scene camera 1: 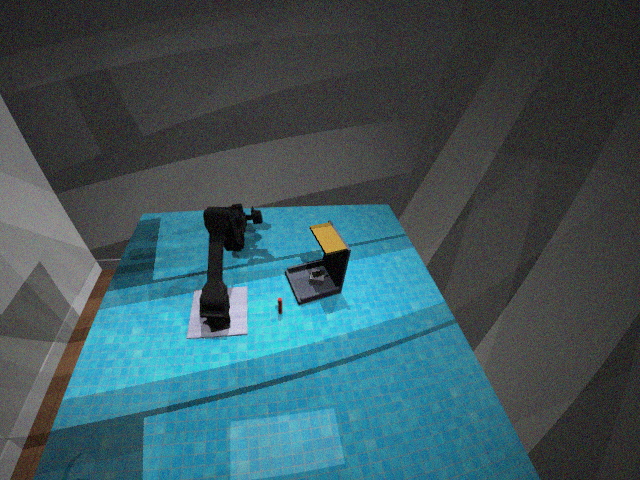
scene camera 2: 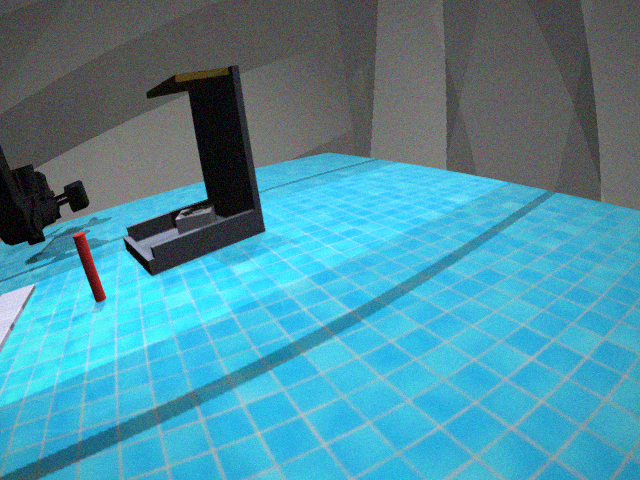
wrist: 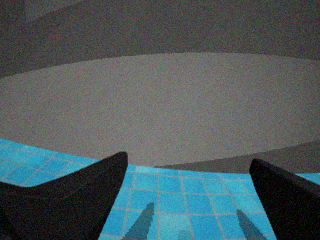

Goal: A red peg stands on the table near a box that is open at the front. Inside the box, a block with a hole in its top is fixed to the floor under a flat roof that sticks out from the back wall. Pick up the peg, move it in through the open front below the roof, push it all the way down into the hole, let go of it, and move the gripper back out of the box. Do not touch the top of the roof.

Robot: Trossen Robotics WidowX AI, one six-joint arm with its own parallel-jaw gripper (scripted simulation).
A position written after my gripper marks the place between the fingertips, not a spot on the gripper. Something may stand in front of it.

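Note:
There's a red peg (scene camera 2: 80, 240), and the red peg is out of frame in the wrist view. You'd see a yellow-topped roof (scene camera 2: 189, 81) and a box back wall (scene camera 2: 218, 110) there too. Scene camera 1 has a box floor (scene camera 1: 301, 279), plus the yellow-topped roof (scene camera 1: 329, 241) and the box back wall (scene camera 1: 336, 264). My gripper (scene camera 2: 59, 201) is open and holds nothing, and the wrist view shows my gripper (wrist: 190, 163) as well.

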